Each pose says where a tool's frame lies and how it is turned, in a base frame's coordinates. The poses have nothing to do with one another.
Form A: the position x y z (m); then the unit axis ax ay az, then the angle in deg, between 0 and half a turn.
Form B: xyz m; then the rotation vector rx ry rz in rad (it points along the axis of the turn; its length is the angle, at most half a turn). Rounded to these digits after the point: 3 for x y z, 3 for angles.
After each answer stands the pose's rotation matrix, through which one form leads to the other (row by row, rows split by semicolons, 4 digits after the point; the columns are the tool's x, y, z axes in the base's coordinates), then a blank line. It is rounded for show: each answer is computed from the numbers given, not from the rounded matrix.
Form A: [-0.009, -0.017, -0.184, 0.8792, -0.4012, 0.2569, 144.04]
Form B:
[-0.009, -0.017, -0.184, 2.210, -1.009, 0.646]
0.5893 -0.7891 0.1731; -0.4874 -0.5182 -0.7028; 0.6443 0.3298 -0.6900

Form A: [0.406, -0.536, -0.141, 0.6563, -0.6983, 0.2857, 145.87]
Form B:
[0.406, -0.536, -0.141, 1.671, -1.778, 0.727]
-0.0405 -0.9980 -0.0491; -0.6774 0.0635 -0.7329; 0.7345 0.0036 -0.6786

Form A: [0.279, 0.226, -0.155, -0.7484, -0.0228, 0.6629, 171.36]
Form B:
[0.279, 0.226, -0.155, -2.238, -0.068, 1.983]
0.1251 -0.0657 -0.9900; 0.1335 -0.9876 0.0824; -0.9831 -0.1425 -0.1148

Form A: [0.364, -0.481, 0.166, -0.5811, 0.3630, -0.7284, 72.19]
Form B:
[0.364, -0.481, 0.166, -0.732, 0.457, -0.918]
0.5403 0.5471 0.6394; -0.8399 0.3973 0.3697; -0.0518 -0.7368 0.6741

